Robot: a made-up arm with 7 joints. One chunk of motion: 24 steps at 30 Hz.
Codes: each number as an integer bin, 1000 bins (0 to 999) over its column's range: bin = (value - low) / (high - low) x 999, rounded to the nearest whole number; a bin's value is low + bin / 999 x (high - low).
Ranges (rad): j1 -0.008..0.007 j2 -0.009..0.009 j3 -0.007..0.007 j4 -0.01..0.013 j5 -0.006..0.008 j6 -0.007..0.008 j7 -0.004..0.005
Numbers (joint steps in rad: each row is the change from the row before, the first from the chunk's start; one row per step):
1: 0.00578 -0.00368 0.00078 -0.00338 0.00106 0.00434 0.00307
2: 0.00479 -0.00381 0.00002 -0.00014 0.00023 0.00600 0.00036
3: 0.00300 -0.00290 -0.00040 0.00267 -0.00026 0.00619 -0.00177
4: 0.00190 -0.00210 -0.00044 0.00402 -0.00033 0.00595 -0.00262
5: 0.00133 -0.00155 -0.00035 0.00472 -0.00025 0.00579 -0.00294
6: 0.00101 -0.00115 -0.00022 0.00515 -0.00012 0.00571 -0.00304
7: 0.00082 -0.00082 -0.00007 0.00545 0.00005 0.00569 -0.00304
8: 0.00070 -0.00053 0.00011 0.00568 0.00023 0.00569 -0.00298
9: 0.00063 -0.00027 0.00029 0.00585 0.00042 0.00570 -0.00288
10: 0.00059 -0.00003 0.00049 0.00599 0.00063 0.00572 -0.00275
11: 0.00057 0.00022 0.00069 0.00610 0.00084 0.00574 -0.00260
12: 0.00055 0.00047 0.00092 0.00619 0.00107 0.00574 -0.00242
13: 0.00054 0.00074 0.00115 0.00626 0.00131 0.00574 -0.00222
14: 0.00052 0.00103 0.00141 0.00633 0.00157 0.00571 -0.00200
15: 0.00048 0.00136 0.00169 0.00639 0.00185 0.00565 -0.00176
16: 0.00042 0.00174 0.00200 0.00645 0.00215 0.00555 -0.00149
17: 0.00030 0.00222 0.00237 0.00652 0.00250 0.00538 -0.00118
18: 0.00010 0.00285 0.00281 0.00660 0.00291 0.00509 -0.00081
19: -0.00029 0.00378 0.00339 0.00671 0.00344 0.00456 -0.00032
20: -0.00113 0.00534 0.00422 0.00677 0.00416 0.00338 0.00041
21: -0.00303 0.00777 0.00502 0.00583 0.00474 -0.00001 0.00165
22: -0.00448 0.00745 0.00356 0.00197 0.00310 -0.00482 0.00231
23: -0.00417 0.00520 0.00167 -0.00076 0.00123 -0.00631 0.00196
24: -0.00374 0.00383 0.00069 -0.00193 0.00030 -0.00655 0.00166
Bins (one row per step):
1: 918 295 555 288 504 755 785
2: 852 288 501 428 445 866 484
3: 733 339 471 550 410 878 248
4: 659 383 468 609 405 862 153
5: 621 413 475 639 410 852 118
6: 600 436 484 658 420 846 107
7: 587 454 495 671 432 845 107
8: 579 470 507 681 445 845 113
9: 575 485 520 688 458 846 124
10: 572 498 534 695 473 847 139
11: 571 512 549 699 488 848 155
12: 569 526 565 703 504 848 175
13: 569 541 582 706 522 848 198
14: 567 557 600 709 540 846 222
15: 565 575 620 712 560 842 249
16: 561 596 642 715 582 836 279
17: 553 623 669 718 607 825 313
18: 539 658 700 721 636 805 354
19: 513 709 741 726 674 770 408
20: 458 796 801 728 725 691 490
21: 331 931 858 688 766 466 627
22: 234 913 754 520 649 145 700
23: 255 788 619 401 516 46 662
24: 284 712 549 351 450 30 628

